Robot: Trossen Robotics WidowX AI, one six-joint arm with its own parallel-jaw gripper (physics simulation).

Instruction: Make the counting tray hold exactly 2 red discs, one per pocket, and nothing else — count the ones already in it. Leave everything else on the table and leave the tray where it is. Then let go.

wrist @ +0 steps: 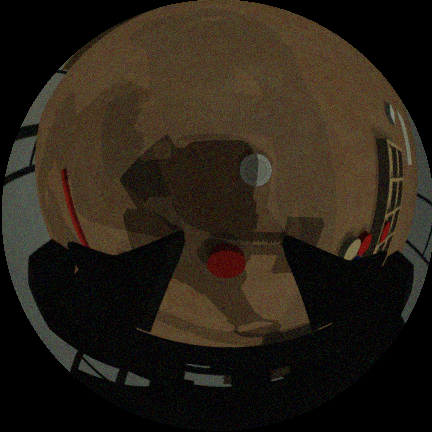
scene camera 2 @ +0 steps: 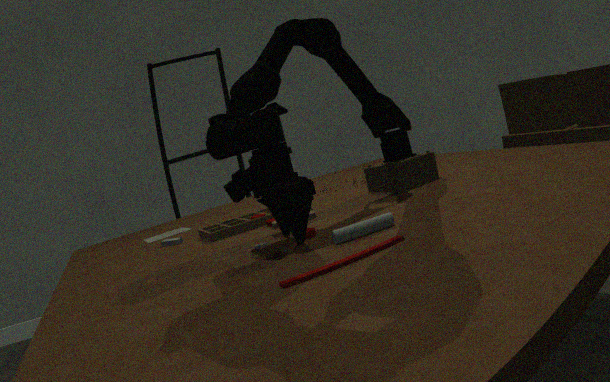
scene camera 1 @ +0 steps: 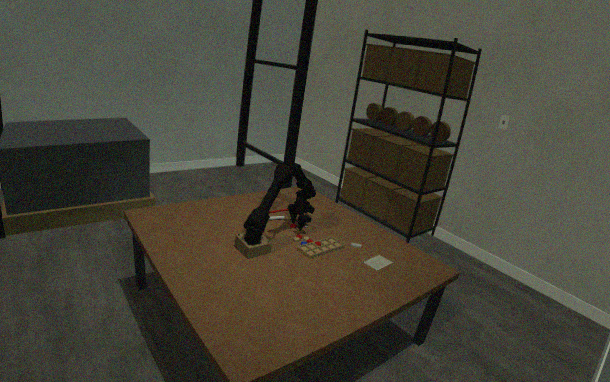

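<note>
My gripper (scene camera 1: pixel 300 228) (scene camera 2: pixel 294 239) (wrist: pixel 234 238) is open, low over the table. A loose red disc (scene camera 2: pixel 311 233) (wrist: pixel 226 263) lies flat between its spread fingers in the wrist view, not gripped. The counting tray (scene camera 1: pixel 313 254) (scene camera 2: pixel 215 235), a wooden grid of pockets, stands apart from the gripper, at the right edge of the wrist view. One red disc (scene camera 1: pixel 318 243) (wrist: pixel 385 231) shows in a tray pocket. Beside the tray lie another red disc (scene camera 1: pixel 309 241) (wrist: pixel 365 244), a cream disc (wrist: pixel 352 249) and a blue disc (scene camera 1: pixel 303 243). The fingers hide part of this group in the wrist view.
A grey round disc (scene camera 2: pixel 259 247) (wrist: pixel 256 170) lies near the gripper. A white cylinder (scene camera 1: pixel 276 217) (scene camera 2: pixel 363 228) and red rod (scene camera 2: pixel 345 262) (wrist: pixel 72 215) lie on its other side. A small white block (scene camera 1: pixel 356 245) (scene camera 2: pixel 171 242) and pale sheet (scene camera 1: pixel 378 262) lie beyond the tray.
</note>
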